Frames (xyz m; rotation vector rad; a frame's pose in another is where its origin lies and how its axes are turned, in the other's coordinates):
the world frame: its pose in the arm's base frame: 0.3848 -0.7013 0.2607 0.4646 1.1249 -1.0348
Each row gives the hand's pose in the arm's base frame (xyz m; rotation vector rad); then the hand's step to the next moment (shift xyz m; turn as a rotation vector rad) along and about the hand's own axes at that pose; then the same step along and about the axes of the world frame.
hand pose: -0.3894 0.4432 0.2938 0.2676 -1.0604 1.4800
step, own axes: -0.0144 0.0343 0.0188 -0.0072 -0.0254 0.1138
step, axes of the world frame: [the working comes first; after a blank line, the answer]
step, axes of the arm's base frame: -0.0344 -0.0180 -0.0151 -0.0222 -0.0915 0.0692

0.0193 -0.0356 -0.0100 -0.0234 -0.0755 0.0860
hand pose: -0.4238 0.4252 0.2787 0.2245 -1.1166 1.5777
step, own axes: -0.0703 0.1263 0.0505 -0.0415 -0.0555 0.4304
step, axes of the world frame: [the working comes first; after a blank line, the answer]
step, axes of the arm's base frame: -0.1027 -0.0736 -0.0864 -0.1135 -0.3520 0.2308

0.1035 -0.1083 -0.0315 -0.0600 -0.3081 0.3025
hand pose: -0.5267 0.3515 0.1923 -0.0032 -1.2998 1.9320
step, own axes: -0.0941 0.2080 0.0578 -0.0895 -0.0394 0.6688
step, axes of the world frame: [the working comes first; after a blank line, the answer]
step, axes of the arm's base frame: -0.0840 -0.1355 -0.1733 -0.1873 -0.5697 0.3119

0.2097 -0.1066 -0.0100 -0.0420 -0.4908 0.4628
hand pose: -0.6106 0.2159 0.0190 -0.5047 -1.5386 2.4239
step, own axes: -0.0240 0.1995 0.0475 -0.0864 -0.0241 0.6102
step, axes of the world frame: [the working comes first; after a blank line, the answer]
step, axes of the arm's base frame: 0.0016 -0.1328 -0.1581 -0.1666 -0.5265 0.2746

0.2000 -0.0346 0.0377 -0.0262 -0.4456 0.4256
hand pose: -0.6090 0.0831 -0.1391 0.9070 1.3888 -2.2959
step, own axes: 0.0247 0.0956 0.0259 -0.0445 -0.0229 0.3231
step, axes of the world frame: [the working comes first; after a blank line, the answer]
step, axes of the arm's base frame: 0.0250 -0.0673 -0.0725 -0.0947 -0.2738 0.1515

0.0960 0.0019 0.0346 -0.0219 -0.2402 0.2207
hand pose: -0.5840 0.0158 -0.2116 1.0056 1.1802 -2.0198
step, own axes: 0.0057 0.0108 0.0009 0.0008 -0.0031 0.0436
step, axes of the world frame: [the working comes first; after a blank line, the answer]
step, axes of the arm's base frame: 0.0050 -0.0061 -0.0093 -0.0165 -0.0377 0.0148

0.0114 0.0030 0.0035 0.0022 -0.0349 0.0262
